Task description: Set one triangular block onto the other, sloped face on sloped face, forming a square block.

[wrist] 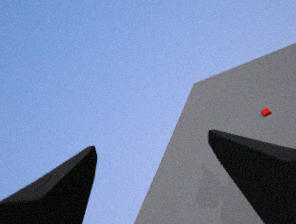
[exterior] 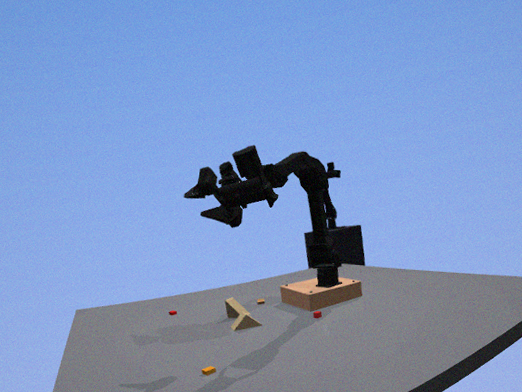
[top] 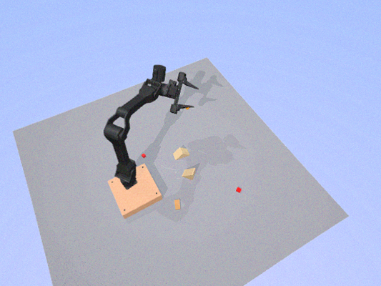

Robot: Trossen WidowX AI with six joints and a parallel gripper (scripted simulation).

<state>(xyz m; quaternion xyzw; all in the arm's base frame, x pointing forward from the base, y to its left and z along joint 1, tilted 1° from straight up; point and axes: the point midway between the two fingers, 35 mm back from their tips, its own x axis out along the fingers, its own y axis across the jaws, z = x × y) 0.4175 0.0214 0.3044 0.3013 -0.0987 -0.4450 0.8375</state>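
My gripper tip is now 340 mm above the triangular block, 120 mm past it and 20 mm to the left of it. Also, from my gripper tip: tan piece (360 mm below, 310 mm behind, 230 mm to the right); orange piece (360 mm below, 220 mm to the left, 120 mm ahead).
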